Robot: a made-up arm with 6 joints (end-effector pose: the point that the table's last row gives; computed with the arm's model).
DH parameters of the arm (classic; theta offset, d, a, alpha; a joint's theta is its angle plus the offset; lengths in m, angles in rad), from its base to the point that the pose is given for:
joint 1: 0 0.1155 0 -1.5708
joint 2: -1.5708 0 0.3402 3.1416
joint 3: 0 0 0 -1.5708
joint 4: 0 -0.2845 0 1.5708
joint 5: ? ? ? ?
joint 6: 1.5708 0 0 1.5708
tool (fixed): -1.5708 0 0 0
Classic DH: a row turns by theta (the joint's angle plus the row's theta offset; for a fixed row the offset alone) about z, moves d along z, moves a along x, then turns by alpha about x.
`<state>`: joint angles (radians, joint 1 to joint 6).
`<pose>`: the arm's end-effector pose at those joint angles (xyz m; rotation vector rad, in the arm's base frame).
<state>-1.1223 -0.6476 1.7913 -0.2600 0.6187 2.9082</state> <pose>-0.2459 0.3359 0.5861 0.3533 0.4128 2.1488</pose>
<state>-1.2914 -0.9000 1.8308 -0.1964 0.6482 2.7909</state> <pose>-0.2178 0.4797 0.4546 0.1283 0.6599 1.8486</pose>
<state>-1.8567 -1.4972 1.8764 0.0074 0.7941 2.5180</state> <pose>0.0983 0.6132 0.0745 -0.1493 1.1599 0.8203</pose>
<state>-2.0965 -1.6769 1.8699 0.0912 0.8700 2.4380</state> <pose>0.2318 0.5556 -0.0393 -0.1586 1.2951 0.4281</pose>
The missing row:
joint 5: 0 0.0786 0 -1.5708
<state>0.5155 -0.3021 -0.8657 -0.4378 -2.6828 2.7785</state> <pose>0.1408 -0.0021 0.2601 -0.1993 -0.0222 -2.8110</pose>
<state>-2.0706 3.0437 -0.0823 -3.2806 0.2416 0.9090</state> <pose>0.1886 0.1830 -0.2384 -0.5778 -0.5832 0.8950</pose>
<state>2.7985 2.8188 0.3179 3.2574 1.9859 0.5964</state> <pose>0.0920 -0.1158 -0.3699 -0.7641 -1.2440 -0.5639</pose>
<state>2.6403 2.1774 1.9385 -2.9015 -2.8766 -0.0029</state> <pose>-0.5203 0.1981 -0.1639 0.1146 -0.5524 -0.4905</pose>
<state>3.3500 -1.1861 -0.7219 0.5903 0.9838 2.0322</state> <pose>0.0653 0.0805 0.4097 1.1551 -1.7352 0.4624</pose>
